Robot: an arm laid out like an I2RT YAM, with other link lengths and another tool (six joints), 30 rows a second.
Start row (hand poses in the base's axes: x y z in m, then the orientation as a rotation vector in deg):
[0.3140, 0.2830, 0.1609, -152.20, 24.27, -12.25]
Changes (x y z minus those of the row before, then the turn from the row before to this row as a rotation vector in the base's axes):
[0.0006, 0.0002, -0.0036, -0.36, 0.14, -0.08]
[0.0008, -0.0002, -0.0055, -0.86, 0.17, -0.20]
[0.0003, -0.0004, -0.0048, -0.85, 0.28, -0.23]
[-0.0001, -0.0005, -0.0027, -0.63, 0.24, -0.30]
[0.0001, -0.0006, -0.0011, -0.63, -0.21, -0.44]
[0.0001, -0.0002, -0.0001, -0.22, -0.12, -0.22]
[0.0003, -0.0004, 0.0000, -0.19, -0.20, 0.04]
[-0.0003, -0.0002, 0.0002, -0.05, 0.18, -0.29]
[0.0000, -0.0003, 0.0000, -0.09, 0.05, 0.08]
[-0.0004, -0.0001, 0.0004, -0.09, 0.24, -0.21]
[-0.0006, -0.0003, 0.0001, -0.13, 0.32, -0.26]
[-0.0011, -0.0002, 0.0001, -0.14, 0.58, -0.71]
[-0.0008, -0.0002, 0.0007, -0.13, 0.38, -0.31]
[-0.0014, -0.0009, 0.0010, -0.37, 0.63, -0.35]
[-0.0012, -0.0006, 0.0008, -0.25, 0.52, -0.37]
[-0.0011, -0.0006, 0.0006, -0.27, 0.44, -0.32]
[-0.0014, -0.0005, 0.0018, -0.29, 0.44, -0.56]
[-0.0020, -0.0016, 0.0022, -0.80, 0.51, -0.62]
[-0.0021, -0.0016, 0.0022, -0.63, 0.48, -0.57]
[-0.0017, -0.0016, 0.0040, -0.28, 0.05, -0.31]
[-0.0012, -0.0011, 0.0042, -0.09, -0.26, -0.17]
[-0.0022, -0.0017, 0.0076, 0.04, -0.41, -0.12]
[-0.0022, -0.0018, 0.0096, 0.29, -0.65, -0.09]
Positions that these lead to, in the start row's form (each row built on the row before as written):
[0.3146, 0.2832, 0.1573, -152.57, 24.42, -12.19]
[0.3154, 0.2830, 0.1518, -153.42, 24.74, -12.26]
[0.3157, 0.2826, 0.1470, -154.27, 25.14, -12.19]
[0.3156, 0.2821, 0.1443, -154.89, 25.62, -12.13]
[0.3157, 0.2815, 0.1432, -155.38, 26.16, -12.71]
[0.3158, 0.2813, 0.1431, -155.53, 26.43, -12.99]
[0.3161, 0.2809, 0.1431, -155.67, 26.32, -13.30]
[0.3158, 0.2807, 0.1433, -155.71, 26.77, -13.15]
[0.3158, 0.2804, 0.1433, -155.82, 26.68, -13.09]
[0.3154, 0.2803, 0.1437, -155.93, 27.04, -12.85]
[0.3148, 0.2800, 0.1438, -156.09, 27.49, -12.52]
[0.3137, 0.2798, 0.1439, -156.23, 28.63, -11.96]
[0.3129, 0.2796, 0.1446, -156.38, 29.17, -11.56]
[0.3115, 0.2787, 0.1456, -156.81, 29.84, -10.91]
[0.3103, 0.2781, 0.1464, -157.09, 30.50, -10.37]
[0.3092, 0.2775, 0.1470, -157.38, 31.07, -9.93]
[0.3078, 0.2770, 0.1488, -157.63, 31.98, -9.56]
[0.3058, 0.2754, 0.1510, -158.37, 33.03, -9.27]
[0.3037, 0.2738, 0.1532, -158.95, 33.99, -8.95]
[0.3020, 0.2722, 0.1572, -159.15, 34.46, -9.04]
[0.3008, 0.2711, 0.1614, -159.13, 34.64, -9.47]
[0.2986, 0.2694, 0.1690, -158.96, 34.70, -10.05]
[0.2964, 0.2676, 0.1786, -158.49, 34.64, -10.86]

